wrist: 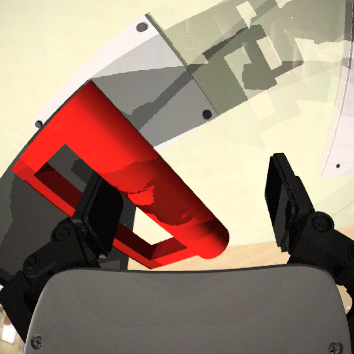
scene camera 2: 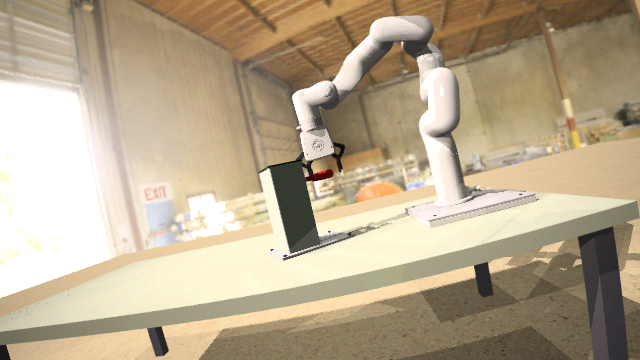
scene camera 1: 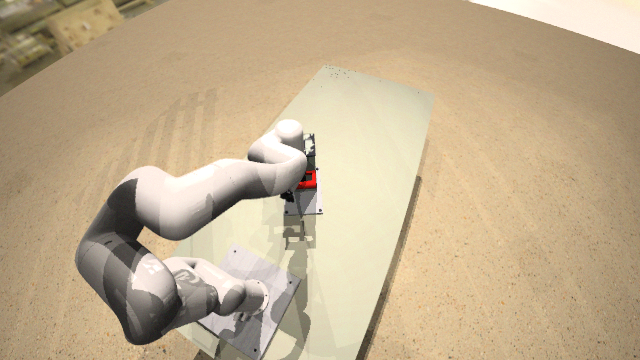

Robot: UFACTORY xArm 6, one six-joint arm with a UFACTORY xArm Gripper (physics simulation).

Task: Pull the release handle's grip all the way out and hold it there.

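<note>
The release handle is a red rectangular frame with a thick round grip bar [scene camera 1: 314, 179] [scene camera 2: 324, 175] [wrist: 145, 175]. It stands out from the upper side of a dark, box-shaped post [scene camera 2: 295, 210] [wrist: 20, 220]. The rod behind the handle is hidden. My gripper [scene camera 2: 325, 172] [wrist: 190, 178] is open, pointing down at the handle. In the wrist view the left finger overlaps the frame's opening, and the right finger stands apart beyond the grip bar. The bar runs diagonally to the fingers, nothing is clamped. Whether the left finger touches the frame I cannot tell.
The post stands on a grey bolted base plate [scene camera 1: 306, 204] [scene camera 2: 280, 254] [wrist: 115, 55] on the pale green table [scene camera 1: 370, 150] [scene camera 2: 175, 290]. The arm's own mounting plate [scene camera 1: 280, 295] [scene camera 2: 425, 217] lies nearer the other end of the table.
</note>
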